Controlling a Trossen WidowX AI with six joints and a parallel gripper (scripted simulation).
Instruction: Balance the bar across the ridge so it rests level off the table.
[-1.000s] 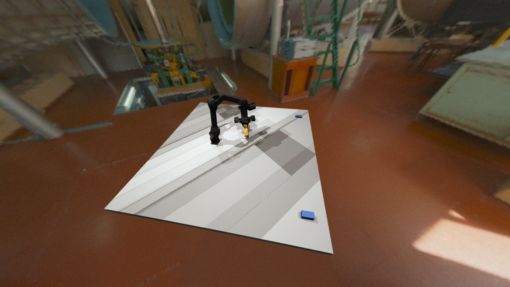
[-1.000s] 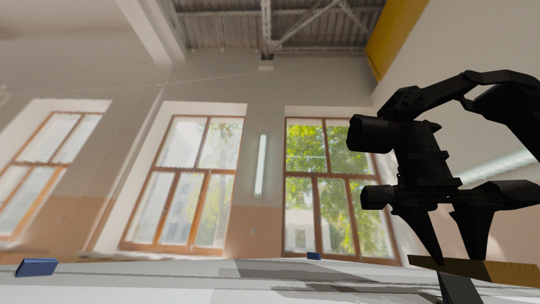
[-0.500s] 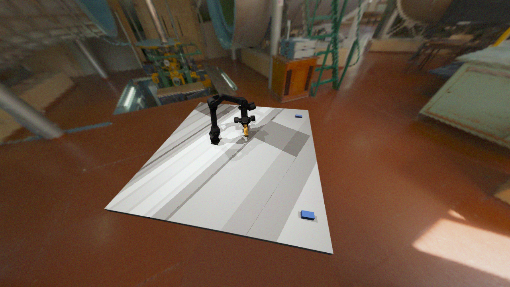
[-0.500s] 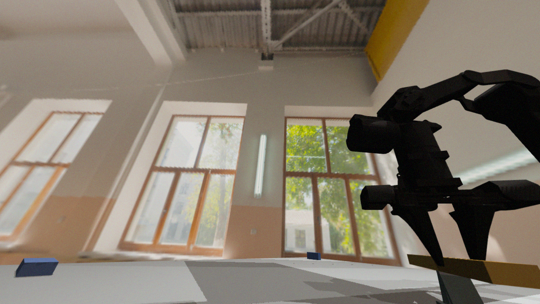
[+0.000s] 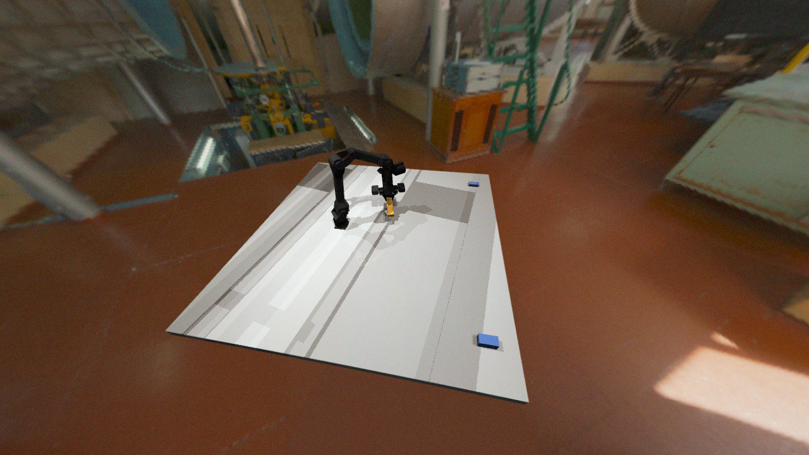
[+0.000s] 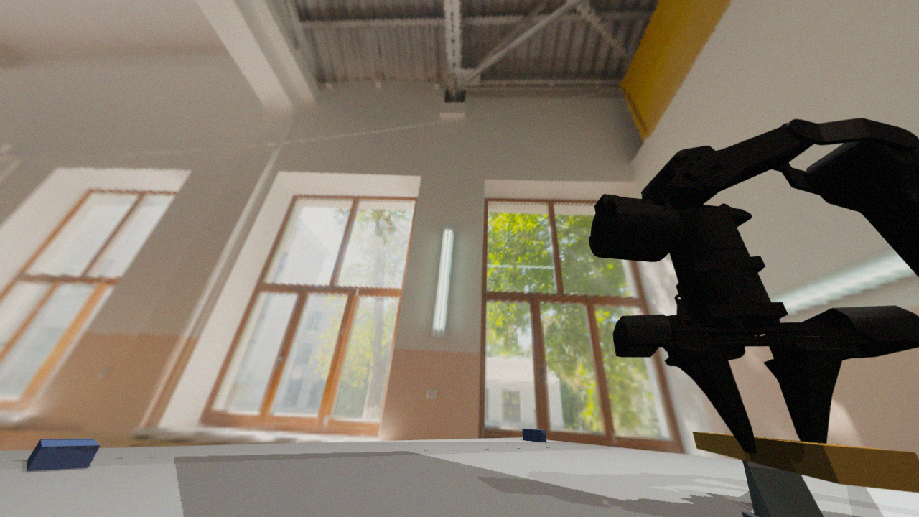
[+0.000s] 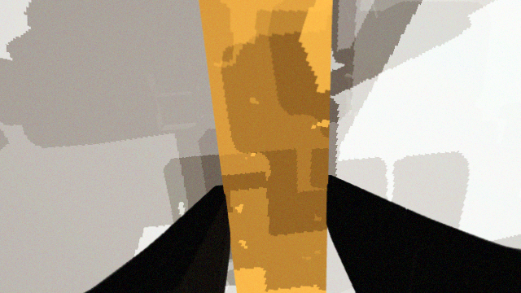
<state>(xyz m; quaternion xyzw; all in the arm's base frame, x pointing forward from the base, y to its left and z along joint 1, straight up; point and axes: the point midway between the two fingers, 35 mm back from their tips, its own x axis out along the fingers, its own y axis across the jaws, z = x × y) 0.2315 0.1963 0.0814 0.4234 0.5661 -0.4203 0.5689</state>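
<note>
The yellow bar is 3 cm to the right of my gripper tip and 1 cm ahead of it.
</note>
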